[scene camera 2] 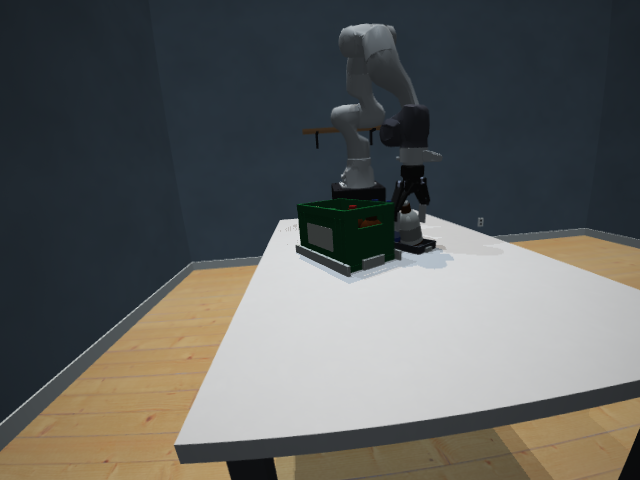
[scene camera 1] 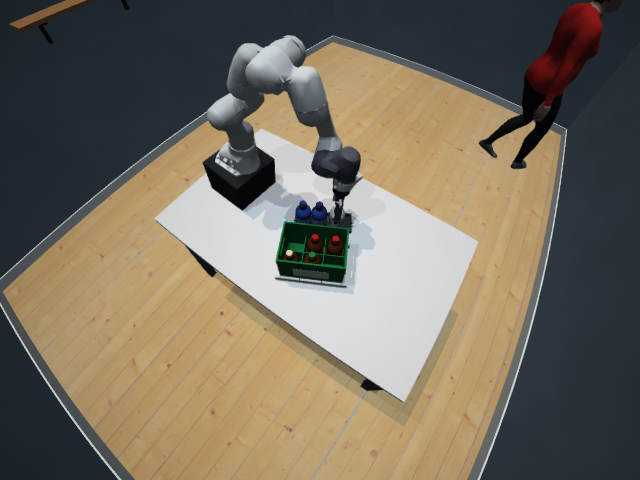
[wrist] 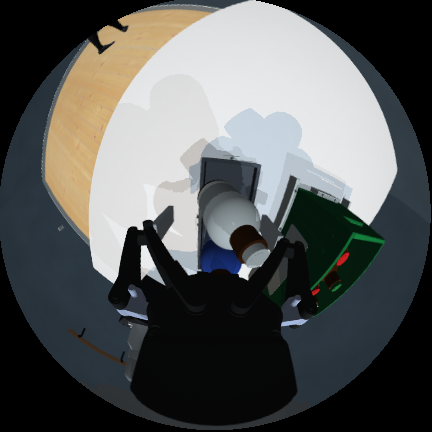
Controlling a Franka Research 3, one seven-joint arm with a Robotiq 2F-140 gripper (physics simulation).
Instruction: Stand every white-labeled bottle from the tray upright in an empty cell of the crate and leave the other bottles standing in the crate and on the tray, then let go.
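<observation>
The white-labeled bottle point(scene camera 1: 332, 212) point(scene camera 2: 409, 229) point(wrist: 230, 217) stands on the dark tray point(scene camera 1: 347, 223) point(scene camera 2: 426, 246) point(wrist: 230, 167), seeming to lean slightly toward the crate. My gripper point(scene camera 1: 338, 212) point(scene camera 2: 409, 215) point(wrist: 217, 217) is open, with its fingers apart on both sides of this bottle. Two blue bottles point(scene camera 1: 302, 212) point(scene camera 1: 318, 213) stand on the tray beside it. The green crate point(scene camera 1: 284, 270) point(scene camera 2: 373, 242) point(wrist: 317, 220) holds two red-capped bottles point(scene camera 1: 314, 243) point(scene camera 1: 335, 244), a cream-capped bottle point(scene camera 1: 289, 254) and a green-capped bottle point(scene camera 1: 311, 257). In scene camera 1, its back-left and front-right cells look empty.
The crate stands right beside the tray, with low grey rails point(scene camera 1: 310, 282) point(scene camera 2: 323, 260) along its base. The black robot pedestal point(scene camera 1: 241, 180) is at the table's back left. A person in red point(scene camera 1: 566, 56) is on the floor beyond the table. A wooden bench point(scene camera 1: 51, 12) is farther off.
</observation>
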